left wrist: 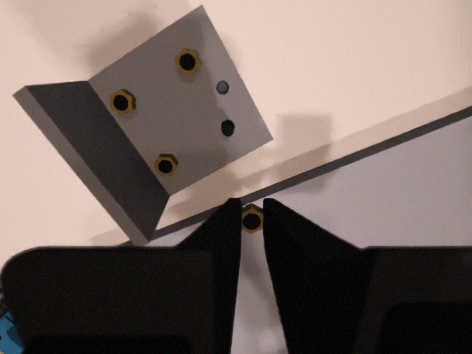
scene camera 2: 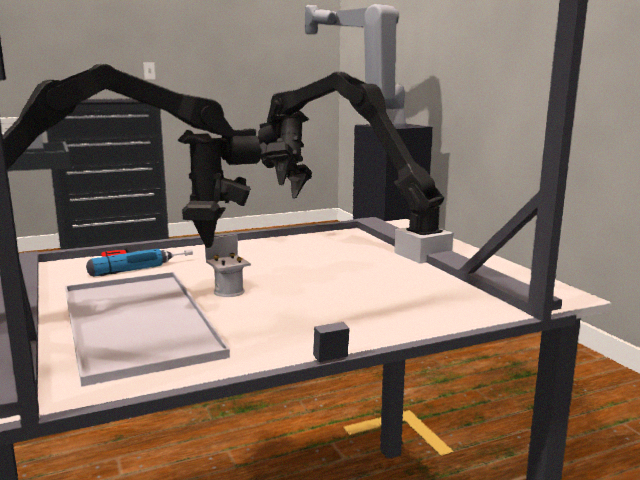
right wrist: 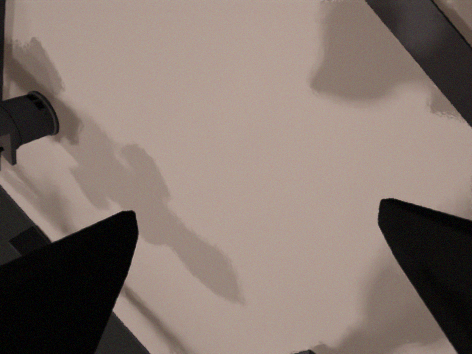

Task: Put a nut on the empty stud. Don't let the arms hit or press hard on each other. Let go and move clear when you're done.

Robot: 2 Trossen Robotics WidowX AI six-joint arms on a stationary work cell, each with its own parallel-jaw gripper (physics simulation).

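Frame: origin at the left arm's base, x ahead, y left, z up, level; centimetres.
Seen in the pictures: left gripper, between the fingertips: (left wrist: 251, 209) (scene camera 2: 209, 246); right gripper, between the fingertips: (scene camera 2: 287, 191) (right wrist: 257, 216); right arm's base, origin of its link: (scene camera 2: 424, 230).
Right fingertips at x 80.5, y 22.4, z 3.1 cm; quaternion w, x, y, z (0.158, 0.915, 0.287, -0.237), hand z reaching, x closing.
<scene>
Offsets run from my right fingertips to a thing's top centre. "*": to the spot under its first point.
My left gripper (scene camera 2: 208, 244) (left wrist: 251, 209) is shut on a brass nut {dx -35.6, dy -27.0, dz -2.1 cm} (left wrist: 252, 219), which sits between its fingertips. In scene camera 2 it hangs above the grey stand (scene camera 2: 229, 282) (left wrist: 150, 100) (right wrist: 31, 120), near its upright back plate. On the stand's flat top are three nuts {dx -29.3, dy -28.0, dz -5.7 cm} (left wrist: 187, 61) {dx -29.1, dy -24.5, dz -5.7 cm} (left wrist: 122, 101) {dx -32.6, dy -24.2, dz -5.7 cm} (left wrist: 166, 165) and a bare dark stud {dx -32.8, dy -27.8, dz -5.9 cm} (left wrist: 227, 128). A small round grey spot {* dx -31.1, dy -28.6, dz -6.9 cm} (left wrist: 222, 87) lies beside the stud. In the left wrist view the held nut is apart from the stand, below it in the picture. My right gripper (scene camera 2: 288, 190) (right wrist: 257, 216) is open, high above the table.
A grey tray {dx -51.5, dy -30.4, dz -11.7 cm} (scene camera 2: 155, 365) (left wrist: 360, 152) lies at the left of the table. A blue power screwdriver {dx -40.1, dy -1.0, dz -9.2 cm} (scene camera 2: 131, 260) (left wrist: 10, 334) lies behind it. A black block {dx -31.9, dy -62.6, dz -7.6 cm} (scene camera 2: 330, 342) stands at the near edge. The two arms' wrists appear close together in scene camera 2.
</scene>
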